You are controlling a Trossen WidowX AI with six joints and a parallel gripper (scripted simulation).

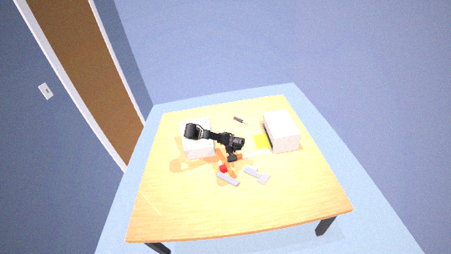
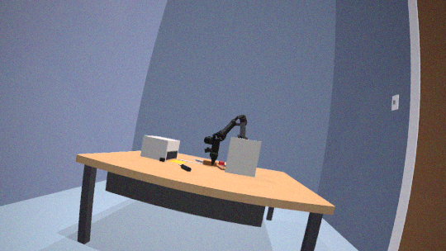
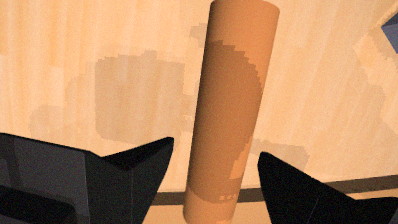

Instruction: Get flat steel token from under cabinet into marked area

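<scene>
The wooden stick lies 5 cm behind my gripper tip and 1 cm to the right of it. Round my gripper tip: grey bar: 16 cm to the right, 6 cm behind; red cube: 8 cm to the right, 7 cm behind, 1 cm above; t-shaped tool: 19 cm to the right, 13 cm ahead.
</scene>
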